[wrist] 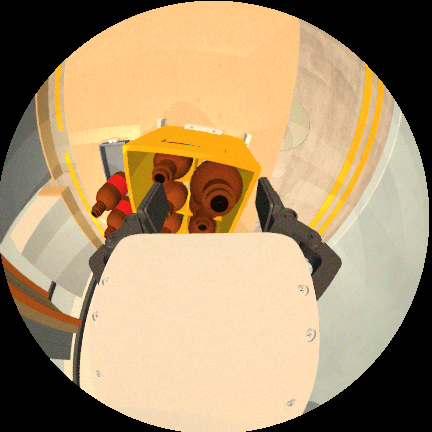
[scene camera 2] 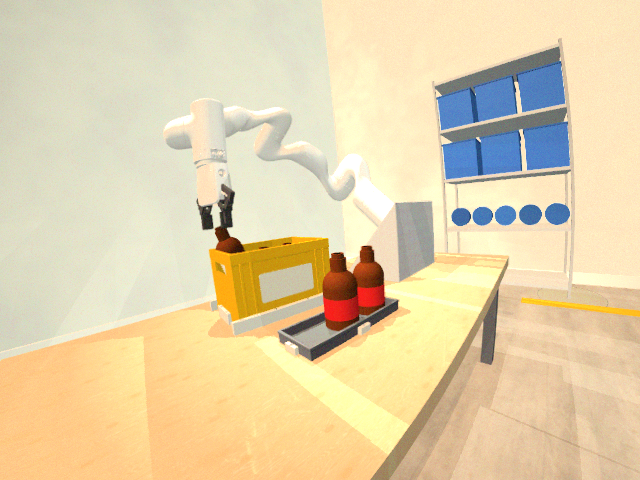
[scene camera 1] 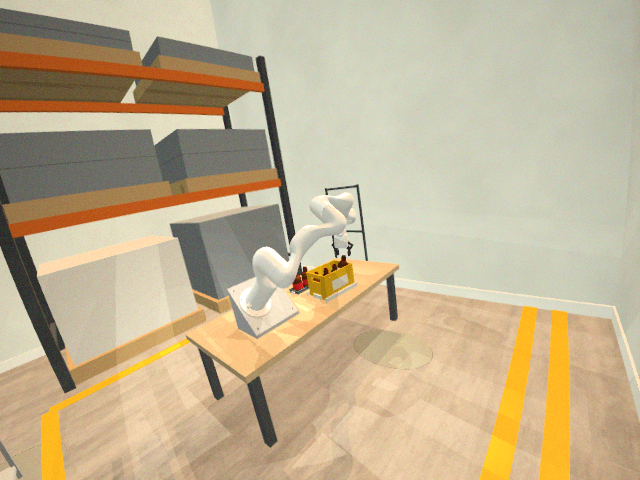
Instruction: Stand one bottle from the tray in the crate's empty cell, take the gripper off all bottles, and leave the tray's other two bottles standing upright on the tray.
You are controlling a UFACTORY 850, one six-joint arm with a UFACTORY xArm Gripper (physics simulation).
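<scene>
The yellow crate (scene camera 1: 316,289) (scene camera 2: 248,284) (wrist: 212,146) holds several brown bottles. One bottle (scene camera 1: 343,262) (scene camera 2: 229,244) (wrist: 216,180) in its far-end corner stands higher than the others and leans, its neck tipped to the left in scene camera 2. Its base is hidden. My gripper (scene camera 1: 342,254) (scene camera 2: 217,226) (wrist: 209,191) is open and empty, with its fingertips just above this bottle's neck. Two red-labelled bottles, the nearer (scene camera 2: 340,294) (wrist: 111,192) and the farther (scene camera 2: 369,281) (wrist: 120,215), stand upright on the grey tray (scene camera 2: 330,346) (wrist: 115,155).
The other crate bottles, such as one (wrist: 172,165) beside the leaning bottle, sit lower. White brackets (scene camera 2: 273,316) edge the crate's base. The tray stands close beside the crate on the wooden table (scene camera 1: 279,343) (scene camera 2: 206,403). The arm's grey base block (scene camera 1: 273,312) (scene camera 2: 413,240) is behind them.
</scene>
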